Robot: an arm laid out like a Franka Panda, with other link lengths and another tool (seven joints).
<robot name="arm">
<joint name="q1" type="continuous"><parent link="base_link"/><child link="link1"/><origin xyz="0 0 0.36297"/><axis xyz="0 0 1"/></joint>
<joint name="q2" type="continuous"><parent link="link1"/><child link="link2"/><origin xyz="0 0 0"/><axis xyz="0 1 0"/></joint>
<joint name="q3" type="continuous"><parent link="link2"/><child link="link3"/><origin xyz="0 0 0.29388"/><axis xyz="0 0 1"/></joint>
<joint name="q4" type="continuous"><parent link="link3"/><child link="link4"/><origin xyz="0.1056 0 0"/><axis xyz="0 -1 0"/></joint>
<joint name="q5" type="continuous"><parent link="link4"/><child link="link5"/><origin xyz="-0.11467 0 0.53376"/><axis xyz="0 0 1"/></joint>
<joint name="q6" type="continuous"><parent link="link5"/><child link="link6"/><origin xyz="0 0 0"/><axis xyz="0 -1 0"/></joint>
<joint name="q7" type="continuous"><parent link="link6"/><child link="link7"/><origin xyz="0.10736 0 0"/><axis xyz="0 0 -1"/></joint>
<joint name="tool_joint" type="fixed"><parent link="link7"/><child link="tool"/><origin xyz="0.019 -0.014 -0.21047" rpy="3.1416 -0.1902 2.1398"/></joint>
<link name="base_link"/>
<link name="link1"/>
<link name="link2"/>
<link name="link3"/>
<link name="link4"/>
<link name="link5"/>
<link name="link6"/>
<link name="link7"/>
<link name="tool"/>
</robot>
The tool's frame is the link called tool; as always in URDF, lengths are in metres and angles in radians. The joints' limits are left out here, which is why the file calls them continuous.
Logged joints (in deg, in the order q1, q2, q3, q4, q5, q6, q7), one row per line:
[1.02 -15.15 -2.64 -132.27 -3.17 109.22 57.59]
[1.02 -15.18 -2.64 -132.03 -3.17 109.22 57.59]
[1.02 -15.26 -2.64 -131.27 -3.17 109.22 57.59]
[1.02 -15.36 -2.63 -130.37 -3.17 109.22 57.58]
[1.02 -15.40 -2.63 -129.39 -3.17 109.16 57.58]
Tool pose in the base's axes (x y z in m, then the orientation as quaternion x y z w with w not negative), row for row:
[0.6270 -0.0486 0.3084 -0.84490 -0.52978 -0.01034 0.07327]
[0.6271 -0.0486 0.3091 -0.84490 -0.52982 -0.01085 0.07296]
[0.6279 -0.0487 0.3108 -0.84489 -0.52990 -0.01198 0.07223]
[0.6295 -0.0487 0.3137 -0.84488 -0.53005 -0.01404 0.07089]
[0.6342 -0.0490 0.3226 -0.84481 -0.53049 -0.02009 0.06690]
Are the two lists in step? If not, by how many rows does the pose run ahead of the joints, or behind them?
The pose runs 2 rows behind the joints: the pose in row i belongs to the joints in row i - 2.
